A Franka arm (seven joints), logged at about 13 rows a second.
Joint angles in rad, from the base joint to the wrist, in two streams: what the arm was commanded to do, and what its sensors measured. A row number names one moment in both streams.
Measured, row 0:
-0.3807 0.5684 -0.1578 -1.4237 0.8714 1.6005 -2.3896
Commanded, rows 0 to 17:
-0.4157 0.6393 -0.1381 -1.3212 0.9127 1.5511 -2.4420
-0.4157 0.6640 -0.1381 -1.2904 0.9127 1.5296 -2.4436
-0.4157 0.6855 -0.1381 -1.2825 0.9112 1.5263 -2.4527
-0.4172 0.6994 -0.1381 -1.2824 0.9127 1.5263 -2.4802
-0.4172 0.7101 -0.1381 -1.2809 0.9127 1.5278 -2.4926
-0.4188 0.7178 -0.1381 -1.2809 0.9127 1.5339 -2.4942
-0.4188 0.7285 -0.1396 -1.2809 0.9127 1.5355 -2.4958
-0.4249 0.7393 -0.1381 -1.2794 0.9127 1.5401 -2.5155
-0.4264 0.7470 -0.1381 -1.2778 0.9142 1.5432 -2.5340
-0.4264 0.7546 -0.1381 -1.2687 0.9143 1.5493 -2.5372
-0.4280 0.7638 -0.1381 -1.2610 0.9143 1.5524 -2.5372
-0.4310 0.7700 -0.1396 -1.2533 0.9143 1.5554 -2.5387
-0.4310 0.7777 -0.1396 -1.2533 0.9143 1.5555 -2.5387
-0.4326 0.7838 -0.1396 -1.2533 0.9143 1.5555 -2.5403
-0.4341 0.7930 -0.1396 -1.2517 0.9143 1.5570 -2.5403
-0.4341 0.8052 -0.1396 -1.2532 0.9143 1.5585 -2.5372
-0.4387 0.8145 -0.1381 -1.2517 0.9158 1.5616 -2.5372
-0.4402 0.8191 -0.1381 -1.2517 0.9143 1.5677 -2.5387
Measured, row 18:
-0.4210 0.7881 -0.1496 -1.2856 0.8920 1.5678 -2.5252
